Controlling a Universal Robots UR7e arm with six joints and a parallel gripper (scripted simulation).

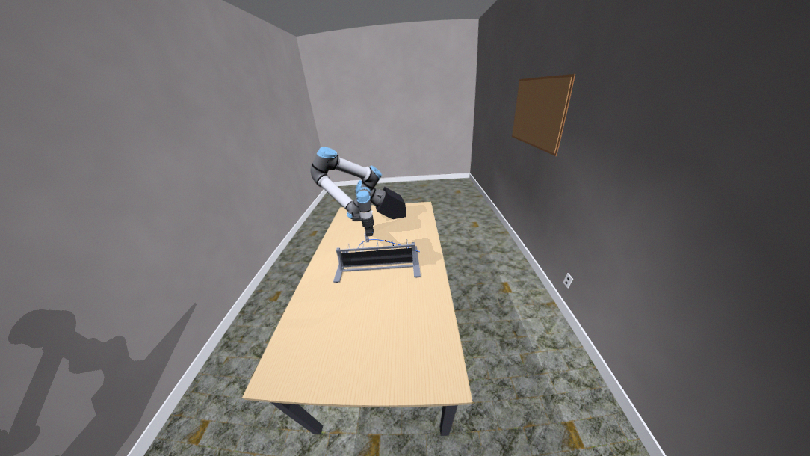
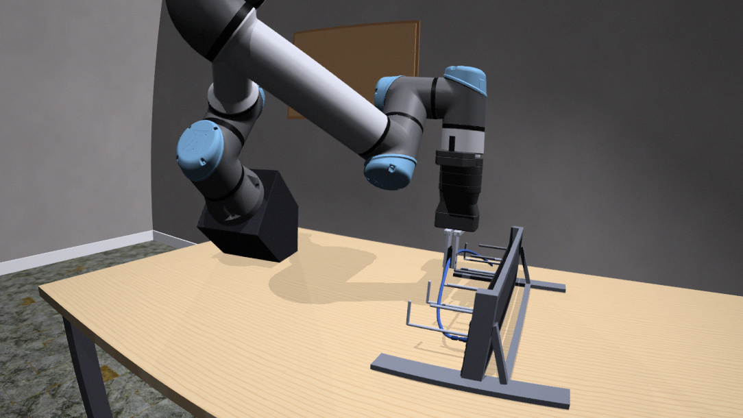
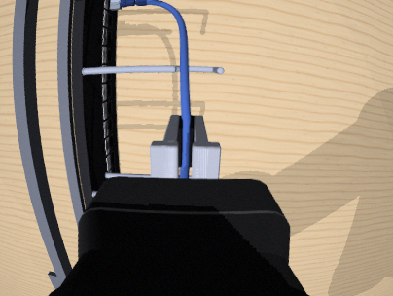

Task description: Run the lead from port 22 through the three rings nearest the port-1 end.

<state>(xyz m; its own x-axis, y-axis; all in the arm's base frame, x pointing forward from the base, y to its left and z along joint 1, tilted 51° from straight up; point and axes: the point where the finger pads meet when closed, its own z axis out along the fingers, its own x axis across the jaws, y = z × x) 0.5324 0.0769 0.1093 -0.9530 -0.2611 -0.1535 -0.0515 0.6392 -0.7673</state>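
Now: the grey rack 9 cm ahead of my hand, 6 cm to the left of it and 6 cm below it.
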